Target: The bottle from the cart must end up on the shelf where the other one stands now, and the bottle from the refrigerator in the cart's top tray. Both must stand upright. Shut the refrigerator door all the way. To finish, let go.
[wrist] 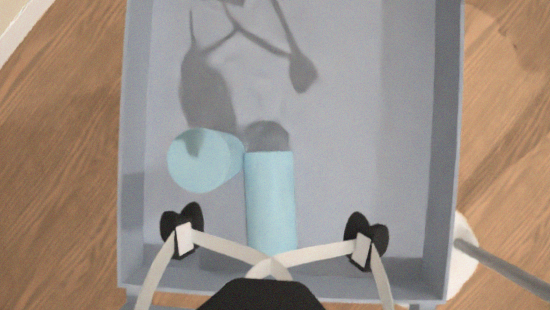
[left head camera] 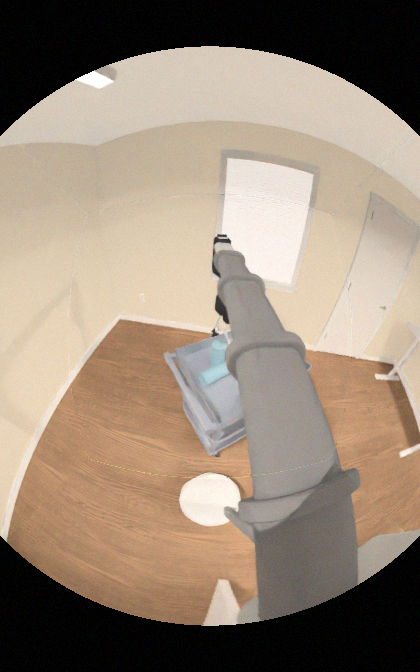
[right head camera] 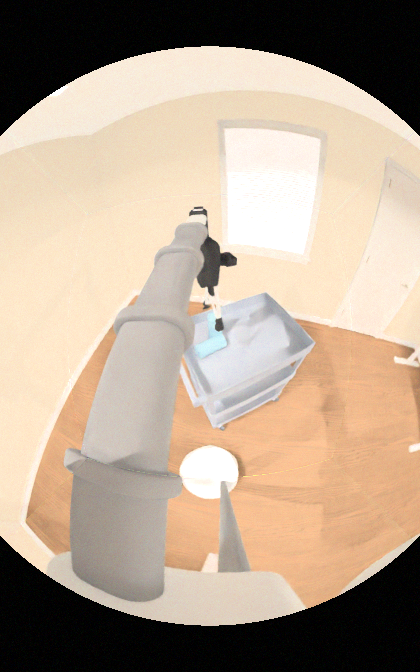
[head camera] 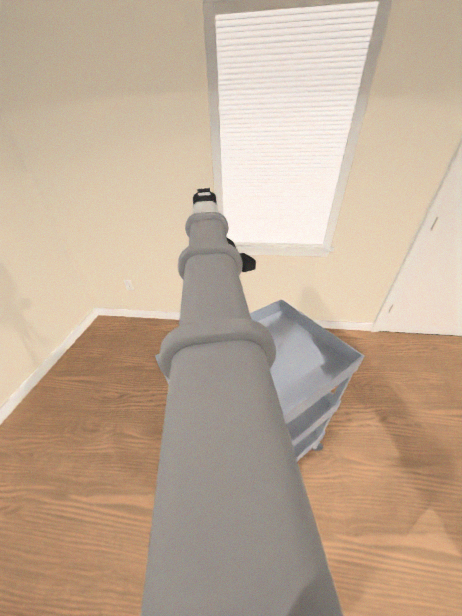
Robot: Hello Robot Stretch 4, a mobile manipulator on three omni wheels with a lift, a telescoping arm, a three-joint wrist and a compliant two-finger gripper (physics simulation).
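Places are measured from the robot's base along level axes (x back, y right, z up), in centimetres.
Pixels of known places: gripper, between the fingertips: (wrist: 274, 226).
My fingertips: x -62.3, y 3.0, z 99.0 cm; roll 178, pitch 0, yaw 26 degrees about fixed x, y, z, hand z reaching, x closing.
Observation:
Ahead of a thing's pixels: the offset from my fingertips to its top centre.
A light blue bottle {dx -9.6, dy +0.2, dz -8.0 cm} (left head camera: 218, 352) (right head camera: 212, 331) (wrist: 200, 160) stands upright in the top tray of the blue-grey cart (left head camera: 222, 400) (right head camera: 240, 370) (wrist: 340, 150). A second light blue bottle {dx -0.1, dy -1.8, dz -15.3 cm} (left head camera: 214, 374) (right head camera: 210, 345) (wrist: 270, 200) lies on its side right beside it. My gripper (right head camera: 212, 315) (wrist: 274, 226) points down above the tray, fingers apart and empty. In the wrist view its fingertips are on either side of the lying bottle's lower part, and the upright bottle is ahead of the left fingertip. The arm hides the fingers in the head view. The refrigerator and the shelf do not show.
A round white disc (left head camera: 210, 500) (right head camera: 209, 471) (wrist: 462, 255) is on the floor on the near side of the cart. A wall with a window (head camera: 285, 150) is behind the cart. A white door (head camera: 435, 260) (left head camera: 375, 280) and a white stand (left head camera: 387, 376) are at the right.

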